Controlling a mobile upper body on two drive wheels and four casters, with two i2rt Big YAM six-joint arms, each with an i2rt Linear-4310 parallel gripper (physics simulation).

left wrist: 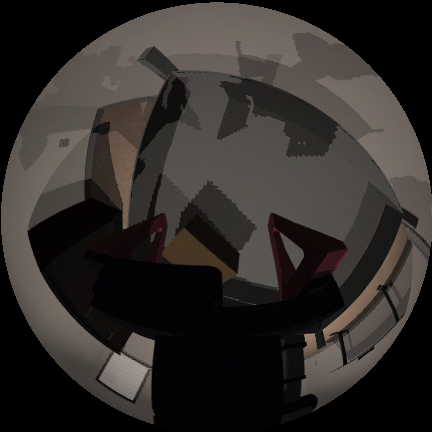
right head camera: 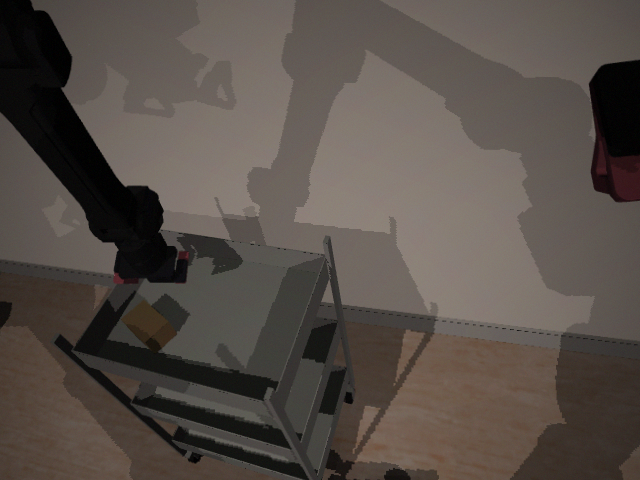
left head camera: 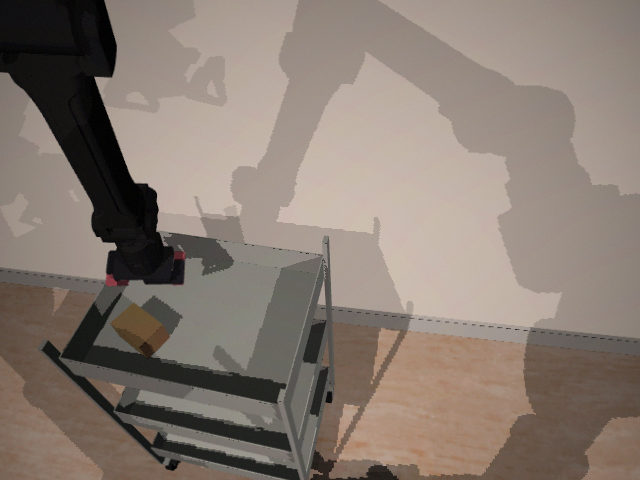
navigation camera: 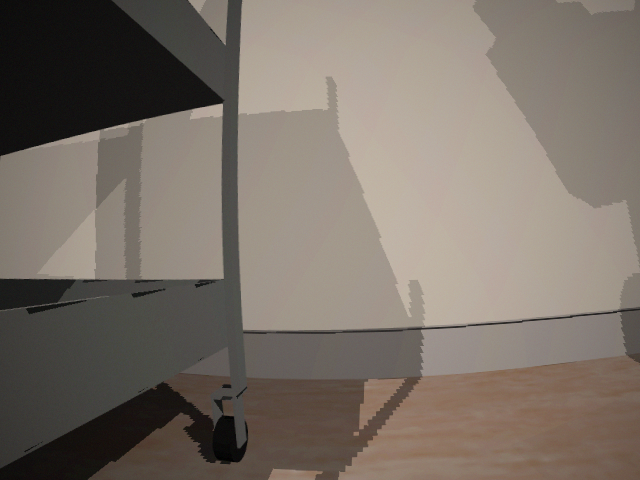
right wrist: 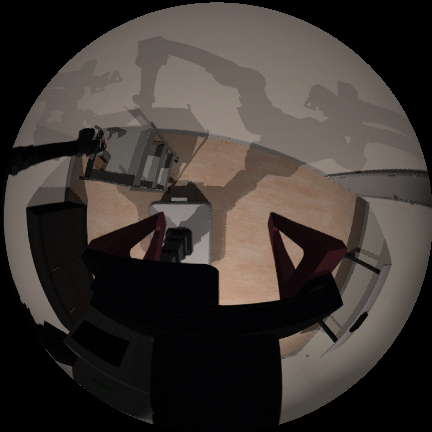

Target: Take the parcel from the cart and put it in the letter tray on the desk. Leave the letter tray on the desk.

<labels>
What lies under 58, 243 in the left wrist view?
A dark cabinet.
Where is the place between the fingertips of my right gripper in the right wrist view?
216, 217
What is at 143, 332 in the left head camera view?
A brown parcel.
</labels>
